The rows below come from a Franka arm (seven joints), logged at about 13 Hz.
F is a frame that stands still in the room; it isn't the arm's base.
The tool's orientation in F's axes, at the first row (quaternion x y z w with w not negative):
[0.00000, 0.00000, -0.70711, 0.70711]
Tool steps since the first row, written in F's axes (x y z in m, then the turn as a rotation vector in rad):
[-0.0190, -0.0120, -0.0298, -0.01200, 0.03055, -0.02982]
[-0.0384, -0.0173, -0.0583, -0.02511, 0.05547, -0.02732]
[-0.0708, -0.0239, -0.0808, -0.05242, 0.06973, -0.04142]
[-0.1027, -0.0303, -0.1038, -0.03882, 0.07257, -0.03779]
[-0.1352, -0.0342, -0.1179, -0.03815, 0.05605, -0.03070]
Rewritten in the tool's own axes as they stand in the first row. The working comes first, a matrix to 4 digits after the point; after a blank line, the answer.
The tool's axes in the first row as the columns of a matrix, in F's axes (used below as rounded here):
[0.0000, 1.0000, 0.0000]
[-1.0000, 0.0000, 0.0000]
[0.0000, 0.0000, 1.0000]

[0.0120, -0.0190, -0.0298, -0.03055, -0.01200, -0.02982]
[0.0173, -0.0384, -0.0583, -0.05547, -0.02511, -0.02732]
[0.0239, -0.0708, -0.0808, -0.06973, -0.05242, -0.04142]
[0.0303, -0.1027, -0.1038, -0.07257, -0.03882, -0.03779]
[0.0342, -0.1352, -0.1179, -0.05605, -0.03815, -0.03070]

